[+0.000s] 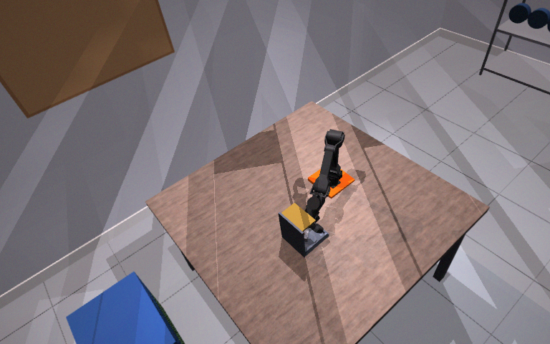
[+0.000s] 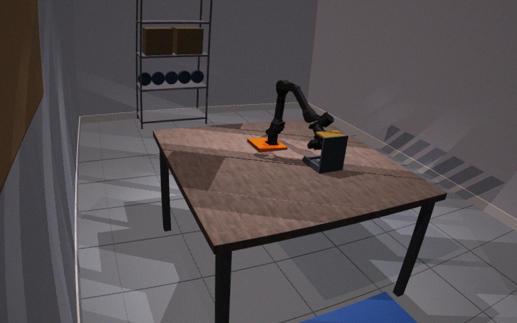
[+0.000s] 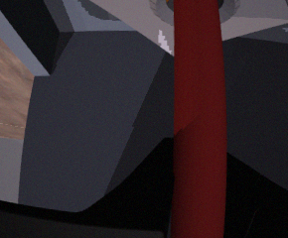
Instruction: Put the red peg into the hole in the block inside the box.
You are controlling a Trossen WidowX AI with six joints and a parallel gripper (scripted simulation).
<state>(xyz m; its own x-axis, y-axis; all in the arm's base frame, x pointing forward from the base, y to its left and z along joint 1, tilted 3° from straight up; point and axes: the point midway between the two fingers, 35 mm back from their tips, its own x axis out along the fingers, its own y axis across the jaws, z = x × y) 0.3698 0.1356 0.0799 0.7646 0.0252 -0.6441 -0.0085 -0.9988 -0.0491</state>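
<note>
The yellow roof is 120 mm above my gripper tip and 20 mm behind it. From my gripper tip the other things lie so: red peg 30 mm behind, 10 mm below.
</note>
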